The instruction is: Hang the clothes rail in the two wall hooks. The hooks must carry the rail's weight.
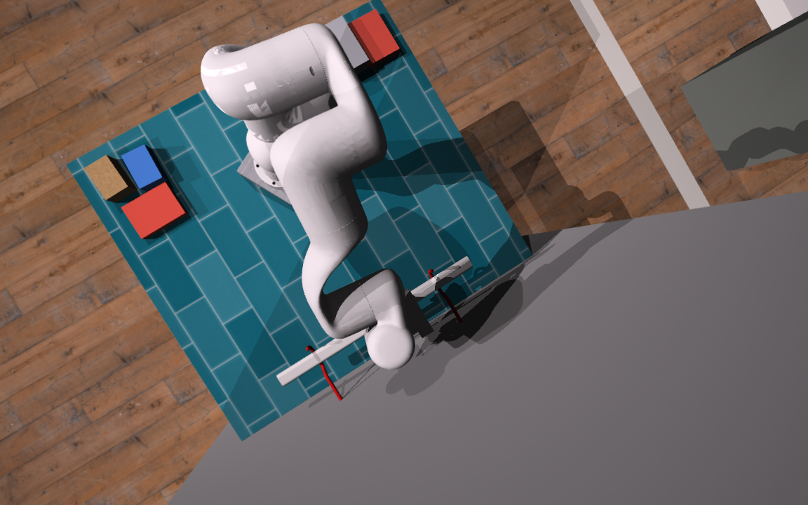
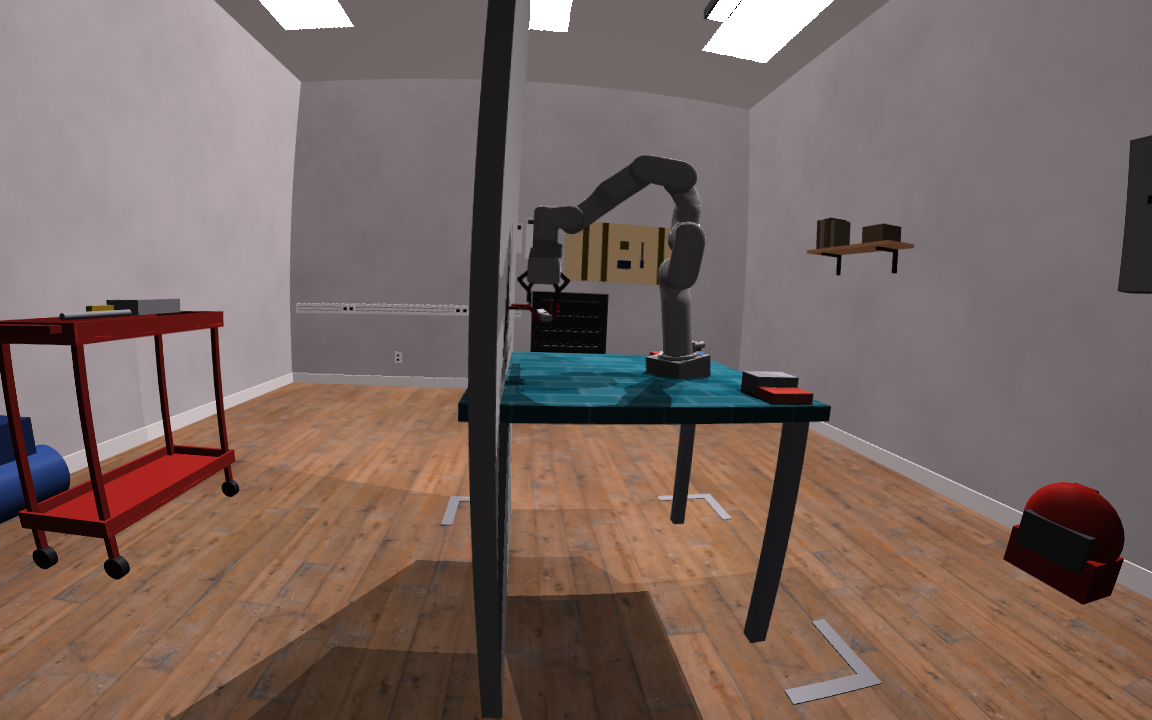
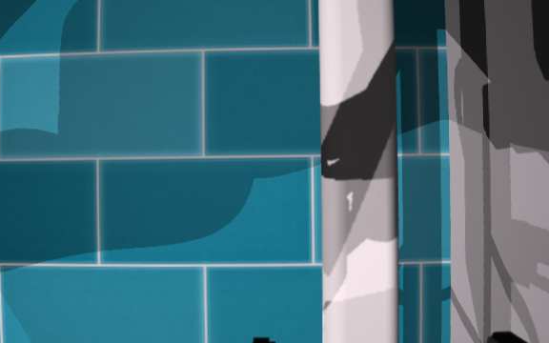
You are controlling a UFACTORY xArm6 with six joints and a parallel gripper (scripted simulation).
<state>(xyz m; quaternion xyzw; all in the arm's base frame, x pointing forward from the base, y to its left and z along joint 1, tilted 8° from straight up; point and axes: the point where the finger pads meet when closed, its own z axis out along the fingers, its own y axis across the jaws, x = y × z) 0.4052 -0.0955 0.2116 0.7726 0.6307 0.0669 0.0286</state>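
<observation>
Now: hand 4 cm above the clothes rail. The rest, counted from my hand: blue block (65 cm behind, 17 cm to the right, 19 cm below); then grey block (55 cm behind, 40 cm to the left, 19 cm below); then grey wall panel (12 cm ahead, 2 cm to the right, 21 cm above).
</observation>
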